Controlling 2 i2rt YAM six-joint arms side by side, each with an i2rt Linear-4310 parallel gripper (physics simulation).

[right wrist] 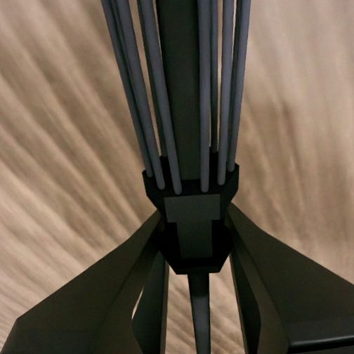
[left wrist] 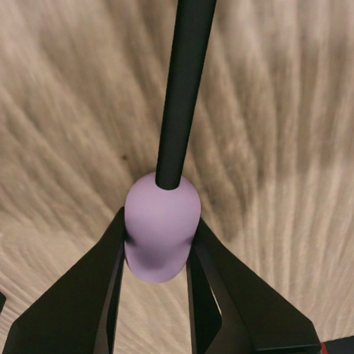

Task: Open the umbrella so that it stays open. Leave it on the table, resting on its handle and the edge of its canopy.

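Note:
The umbrella's purple handle (left wrist: 162,225) is in the left wrist view, with its black shaft (left wrist: 185,95) running up from it. My left gripper (left wrist: 157,217) is shut on the handle, a finger touching each side. In the right wrist view the umbrella's black runner (right wrist: 195,235) sits on the shaft, with thin grey ribs (right wrist: 165,110) running up from it. My right gripper (right wrist: 195,215) is shut on the runner's narrow waist. A thinner stretch of shaft (right wrist: 201,310) runs down between the fingers. The canopy does not show in either view.
The wood-grained table top (left wrist: 65,125) (right wrist: 65,150) lies under the umbrella in both views. A dark thing with a red edge shows at the bottom right corner of the left wrist view, and a small dark piece at its left edge.

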